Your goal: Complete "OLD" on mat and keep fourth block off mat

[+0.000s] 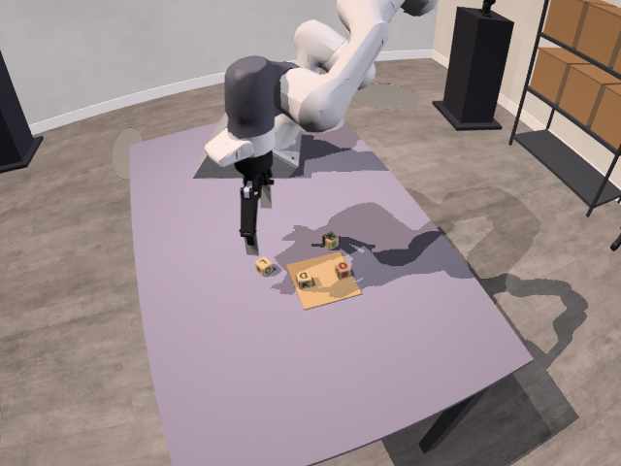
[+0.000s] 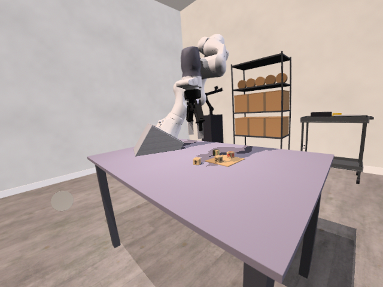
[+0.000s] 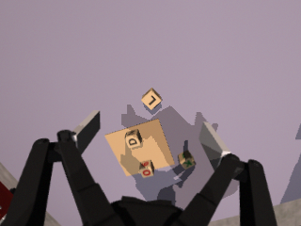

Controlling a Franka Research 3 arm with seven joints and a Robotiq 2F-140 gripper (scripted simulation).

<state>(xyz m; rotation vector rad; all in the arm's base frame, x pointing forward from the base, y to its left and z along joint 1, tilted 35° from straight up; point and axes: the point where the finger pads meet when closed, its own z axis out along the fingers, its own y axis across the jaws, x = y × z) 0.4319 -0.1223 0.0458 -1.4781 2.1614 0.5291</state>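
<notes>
Right now my hand is 13 cm above the wooden block. From my hand the other things lie so: tan mat: 14 cm below, 13 cm to the left, 6 cm ahead.
</notes>
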